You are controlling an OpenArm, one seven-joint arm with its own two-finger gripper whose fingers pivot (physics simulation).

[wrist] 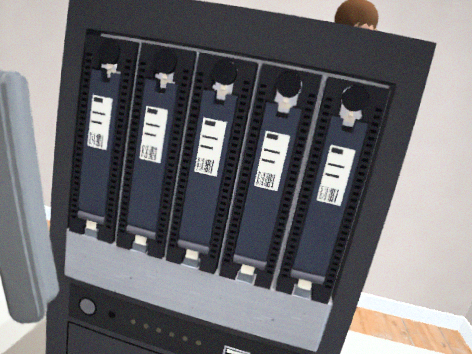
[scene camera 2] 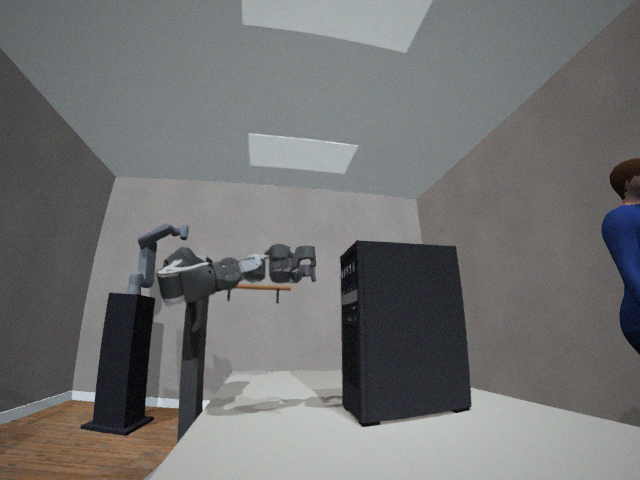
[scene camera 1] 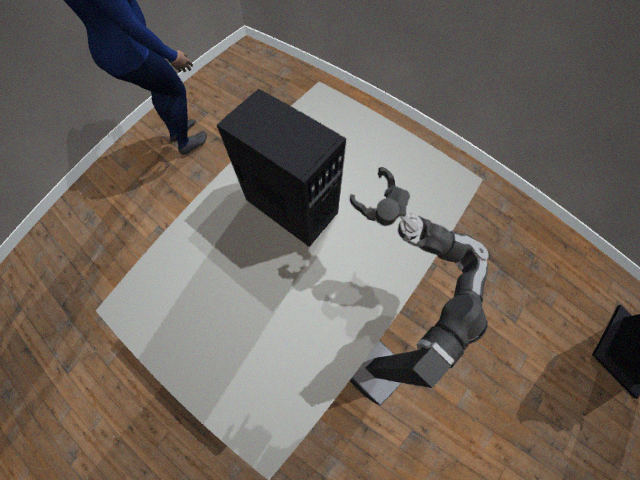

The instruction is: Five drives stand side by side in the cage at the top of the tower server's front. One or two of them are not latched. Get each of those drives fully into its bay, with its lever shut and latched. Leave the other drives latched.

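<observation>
The black tower server (scene camera 1: 281, 136) (scene camera 2: 413, 330) (wrist: 400, 130) stands upright. In the wrist view its cage holds five drives side by side: the leftmost (wrist: 97, 175), the second (wrist: 148, 187), the middle one (wrist: 204, 202), the fourth (wrist: 260, 215) and the rightmost (wrist: 321, 230). All five look alike, with levers lying flat along their fronts and pale latches at the top below round black knobs. I see no lever standing out, but small gaps cannot be judged. My gripper (scene camera 1: 367, 183) (scene camera 2: 313, 265) is open and empty, apart from the server, facing the cage. One finger shows at the wrist view's left edge.
The server stands on a large white surface (scene camera 1: 444, 175) (scene camera 2: 413, 454). A person in blue (scene camera 1: 116, 46) (scene camera 2: 623, 258) stands behind the server. A black pedestal (scene camera 2: 124, 356) (scene camera 1: 626, 351) stands beyond my arm's base, with a grey arm (scene camera 2: 147, 260) on top in scene camera 2.
</observation>
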